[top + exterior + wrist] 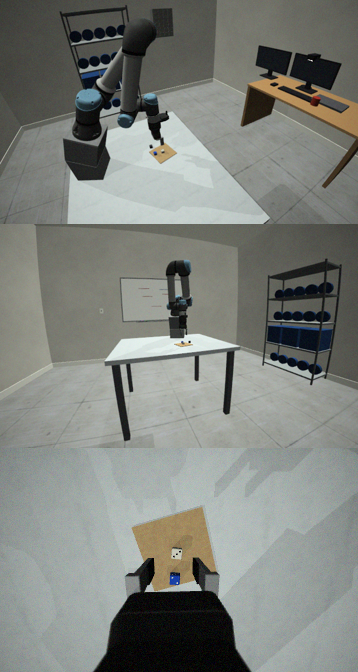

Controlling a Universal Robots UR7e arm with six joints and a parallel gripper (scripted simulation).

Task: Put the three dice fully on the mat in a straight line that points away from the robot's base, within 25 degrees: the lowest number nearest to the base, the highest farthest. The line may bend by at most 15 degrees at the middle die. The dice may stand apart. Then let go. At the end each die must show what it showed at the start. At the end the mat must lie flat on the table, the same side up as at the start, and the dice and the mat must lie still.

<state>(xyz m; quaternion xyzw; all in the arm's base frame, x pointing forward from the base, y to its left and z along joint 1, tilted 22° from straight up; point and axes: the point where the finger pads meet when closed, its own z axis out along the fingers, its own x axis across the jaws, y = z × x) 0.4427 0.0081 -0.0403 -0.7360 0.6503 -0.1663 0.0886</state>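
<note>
Right now the black die is 6 cm behind my hand, 7 cm to the left of it and 10 cm below it. Round my hand: tan mat (1 cm to the right, 11 cm below); blue die (5 cm behind, 1 cm to the right, 10 cm below); white die (1 cm to the right, 10 cm below).
</note>
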